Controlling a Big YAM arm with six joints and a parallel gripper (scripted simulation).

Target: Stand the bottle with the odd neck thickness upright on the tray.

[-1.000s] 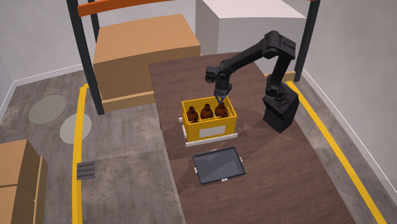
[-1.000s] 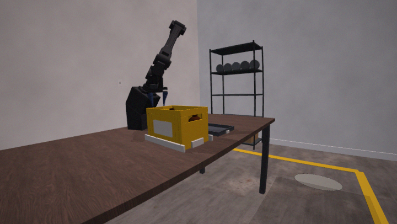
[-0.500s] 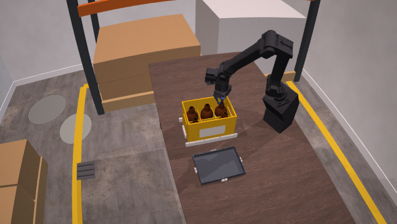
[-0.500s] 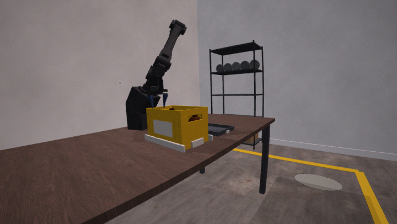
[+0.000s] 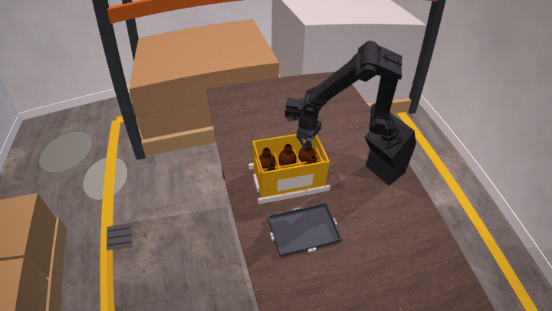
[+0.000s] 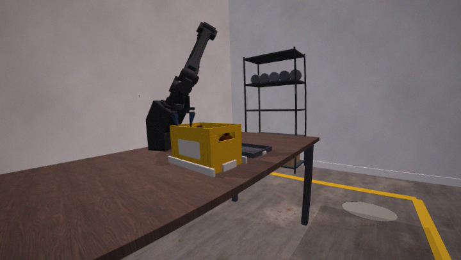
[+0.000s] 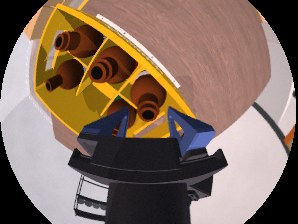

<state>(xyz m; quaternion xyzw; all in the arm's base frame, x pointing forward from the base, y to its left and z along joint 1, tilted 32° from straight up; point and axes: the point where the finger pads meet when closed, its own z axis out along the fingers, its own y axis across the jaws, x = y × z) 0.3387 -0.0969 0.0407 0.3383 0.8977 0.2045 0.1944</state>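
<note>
Now: hand 8 cm short of the yellow crate, 8 cm above it and 6 cm to the right of it. Also, from my hand: glass bottle: 16 cm ahead, 12 cm to the left, 8 cm below; then dark tray: 33 cm to the left, 15 cm below, 6 cm ahead.
</note>
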